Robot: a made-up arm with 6 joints. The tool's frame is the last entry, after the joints.
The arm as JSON. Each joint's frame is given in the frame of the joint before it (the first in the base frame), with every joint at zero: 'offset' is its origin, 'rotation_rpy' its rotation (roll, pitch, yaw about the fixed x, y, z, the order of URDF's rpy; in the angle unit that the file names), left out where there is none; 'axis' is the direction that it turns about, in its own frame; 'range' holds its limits. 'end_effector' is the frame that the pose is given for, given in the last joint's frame.
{
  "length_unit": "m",
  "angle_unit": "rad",
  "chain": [
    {
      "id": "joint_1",
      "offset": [
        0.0,
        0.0,
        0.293
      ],
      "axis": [
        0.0,
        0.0,
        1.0
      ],
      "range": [
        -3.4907,
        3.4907
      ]
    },
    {
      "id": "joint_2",
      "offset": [
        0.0,
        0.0,
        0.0
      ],
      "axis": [
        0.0,
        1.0,
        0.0
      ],
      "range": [
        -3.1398,
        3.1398
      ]
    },
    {
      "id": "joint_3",
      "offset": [
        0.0,
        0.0,
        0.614
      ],
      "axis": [
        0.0,
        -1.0,
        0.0
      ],
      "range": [
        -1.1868,
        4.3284
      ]
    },
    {
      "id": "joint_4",
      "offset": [
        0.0,
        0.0,
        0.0
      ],
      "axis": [
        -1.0,
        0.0,
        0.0
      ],
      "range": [
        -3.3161,
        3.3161
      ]
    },
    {
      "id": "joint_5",
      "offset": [
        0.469,
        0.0,
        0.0
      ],
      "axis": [
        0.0,
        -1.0,
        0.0
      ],
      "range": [
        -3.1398,
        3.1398
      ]
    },
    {
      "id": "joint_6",
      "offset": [
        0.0,
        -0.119,
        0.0
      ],
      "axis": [
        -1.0,
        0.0,
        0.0
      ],
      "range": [
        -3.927,
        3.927
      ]
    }
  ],
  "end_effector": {
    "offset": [
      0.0,
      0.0,
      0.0
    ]
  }
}
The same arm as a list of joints. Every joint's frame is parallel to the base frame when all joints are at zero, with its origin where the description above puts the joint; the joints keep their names.
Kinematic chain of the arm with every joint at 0, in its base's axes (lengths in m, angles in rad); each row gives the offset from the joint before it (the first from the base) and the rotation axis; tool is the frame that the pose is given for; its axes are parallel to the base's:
joint_1: xyz 0 0 0.293 axis +z
joint_2: xyz 0 0 0 axis +y
joint_3: xyz 0 0 0.614 axis -y
joint_4: xyz 0 0 0 axis -x
joint_5: xyz 0.469 0 0 axis -y
joint_6: xyz 0 -0.119 0 axis -x
tool: xyz 0 0 0
Joint limits (rad, base to tool): -3.4907..3.4907 -3.1398..3.1398 -1.1868..4.3284 -3.3161..3.3161 -3.1398..3.1398 -3.927..3.927

